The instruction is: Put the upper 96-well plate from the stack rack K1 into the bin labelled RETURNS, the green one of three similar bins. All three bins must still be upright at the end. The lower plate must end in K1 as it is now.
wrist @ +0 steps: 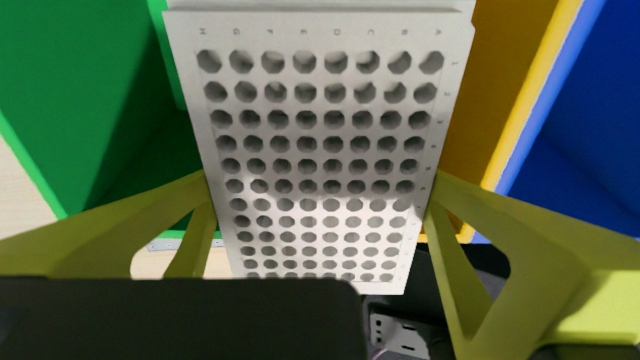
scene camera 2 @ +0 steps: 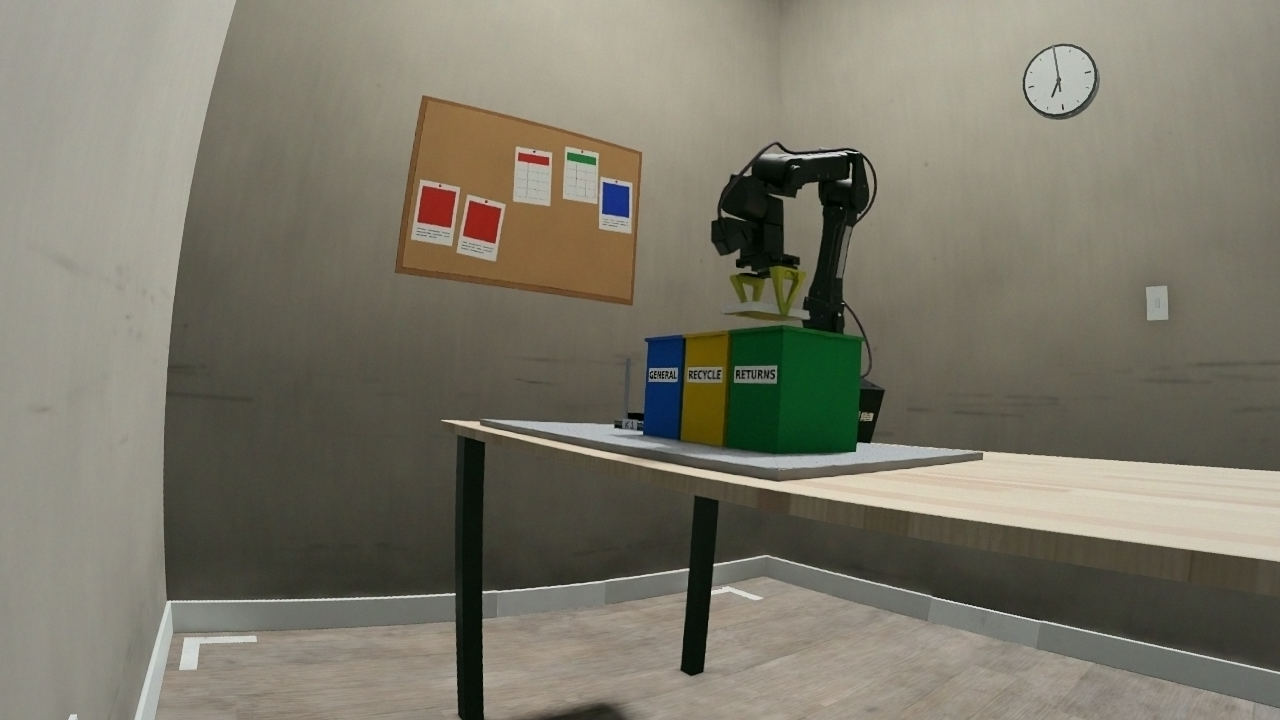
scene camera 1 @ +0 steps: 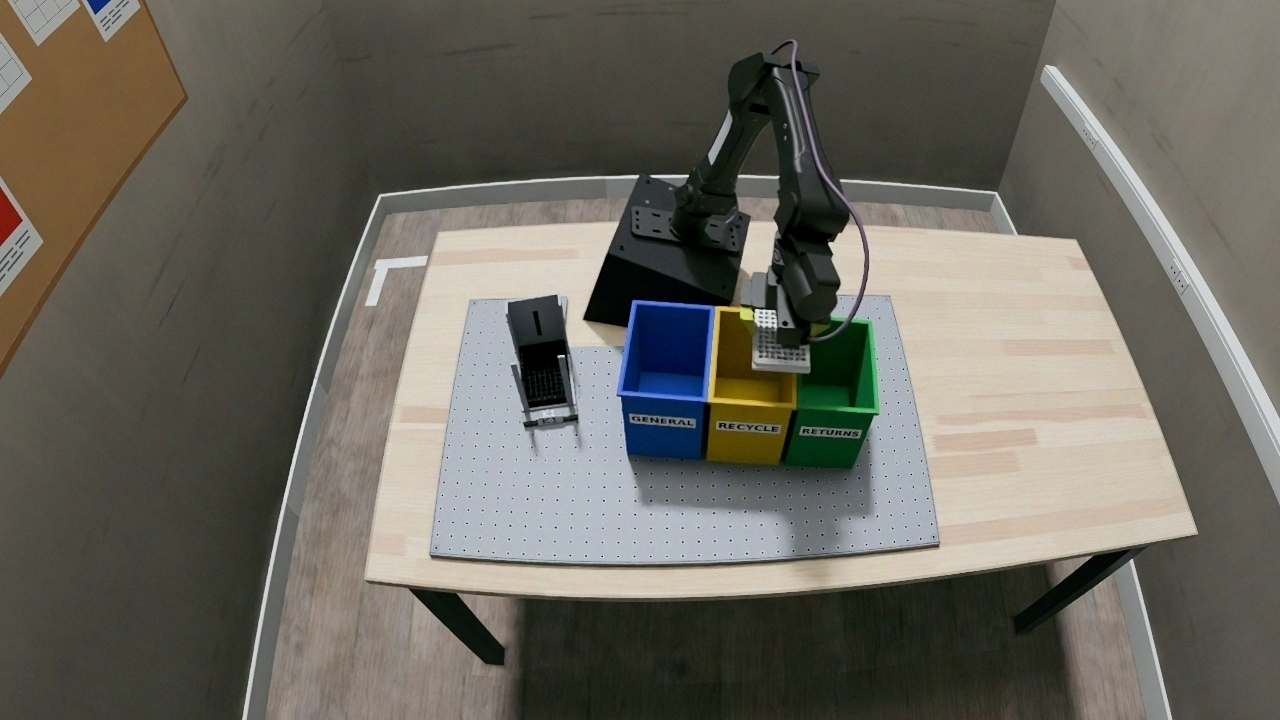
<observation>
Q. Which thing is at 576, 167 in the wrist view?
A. A blue general bin.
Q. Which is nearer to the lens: the white 96-well plate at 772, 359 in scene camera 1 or the green returns bin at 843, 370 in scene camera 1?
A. The white 96-well plate.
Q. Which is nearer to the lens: the green returns bin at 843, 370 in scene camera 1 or the yellow recycle bin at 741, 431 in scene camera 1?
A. The yellow recycle bin.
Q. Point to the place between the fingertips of my gripper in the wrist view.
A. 320, 179
</observation>
